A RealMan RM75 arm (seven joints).
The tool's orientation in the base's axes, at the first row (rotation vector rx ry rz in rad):
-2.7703, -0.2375, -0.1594
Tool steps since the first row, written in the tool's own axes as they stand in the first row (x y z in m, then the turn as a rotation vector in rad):
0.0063, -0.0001, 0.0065, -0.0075, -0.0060, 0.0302
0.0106, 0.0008, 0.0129, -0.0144, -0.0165, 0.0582
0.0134, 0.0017, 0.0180, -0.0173, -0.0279, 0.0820
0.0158, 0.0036, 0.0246, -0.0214, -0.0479, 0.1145
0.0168, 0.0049, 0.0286, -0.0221, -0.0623, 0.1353
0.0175, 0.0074, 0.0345, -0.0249, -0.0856, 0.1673
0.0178, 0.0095, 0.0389, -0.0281, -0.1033, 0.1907
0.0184, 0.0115, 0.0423, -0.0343, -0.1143, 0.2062
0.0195, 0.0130, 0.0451, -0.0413, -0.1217, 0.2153
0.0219, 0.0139, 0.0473, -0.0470, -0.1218, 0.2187
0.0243, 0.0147, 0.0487, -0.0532, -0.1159, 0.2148
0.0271, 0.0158, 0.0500, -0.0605, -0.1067, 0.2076
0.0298, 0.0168, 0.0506, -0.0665, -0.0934, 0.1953
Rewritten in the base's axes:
0.0067, 0.0033, -0.0051, -0.0060, 0.0152, -0.0271
0.0116, 0.0054, -0.0108, -0.0125, 0.0339, -0.0506
0.0149, 0.0068, -0.0155, -0.0155, 0.0525, -0.0693
0.0181, 0.0077, -0.0219, -0.0206, 0.0820, -0.0934
0.0197, 0.0081, -0.0259, -0.0222, 0.1026, -0.1080
0.0213, 0.0080, -0.0322, -0.0267, 0.1351, -0.1303
0.0223, 0.0077, -0.0369, -0.0312, 0.1593, -0.1465
0.0235, 0.0071, -0.0407, -0.0381, 0.1741, -0.1581
0.0251, 0.0069, -0.0436, -0.0455, 0.1832, -0.1651
0.0278, 0.0072, -0.0457, -0.0509, 0.1836, -0.1690
0.0304, 0.0073, -0.0469, -0.0562, 0.1759, -0.1682
0.0335, 0.0072, -0.0481, -0.0622, 0.1638, -0.1657
0.0364, 0.0068, -0.0486, -0.0666, 0.1463, -0.1595

